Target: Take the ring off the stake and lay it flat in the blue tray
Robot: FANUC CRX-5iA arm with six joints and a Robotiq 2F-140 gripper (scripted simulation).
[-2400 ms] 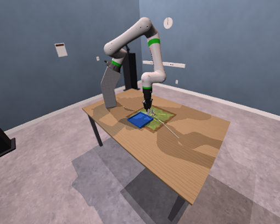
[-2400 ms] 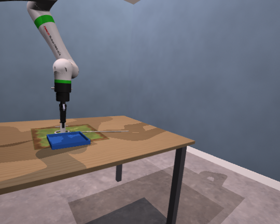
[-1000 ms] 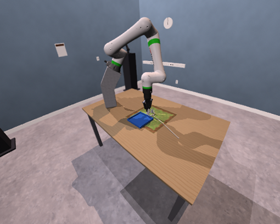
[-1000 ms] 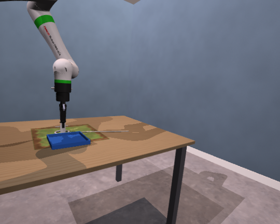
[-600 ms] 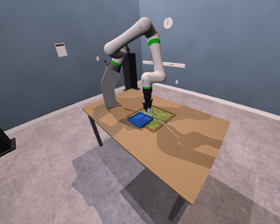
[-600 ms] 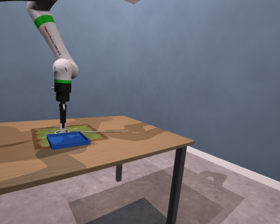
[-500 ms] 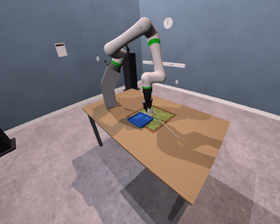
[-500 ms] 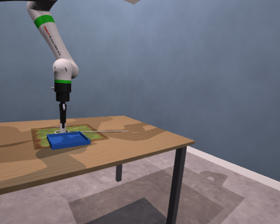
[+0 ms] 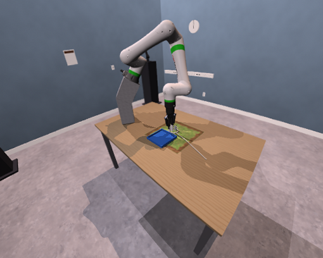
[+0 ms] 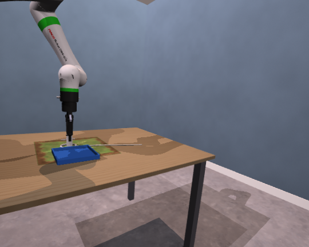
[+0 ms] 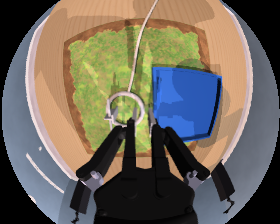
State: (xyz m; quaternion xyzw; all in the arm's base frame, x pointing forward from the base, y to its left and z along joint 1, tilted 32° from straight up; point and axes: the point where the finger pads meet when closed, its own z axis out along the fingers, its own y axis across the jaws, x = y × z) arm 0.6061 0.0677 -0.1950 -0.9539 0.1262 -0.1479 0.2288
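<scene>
The green mat is 40 mm ahead of my hand, 10 mm to the left of it and 60 mm below it. Round my hand: blue tray (10 mm behind, 120 mm to the right, 40 mm below); then short grey stake (10 mm ahead, 60 mm to the left, 20 mm below).
</scene>
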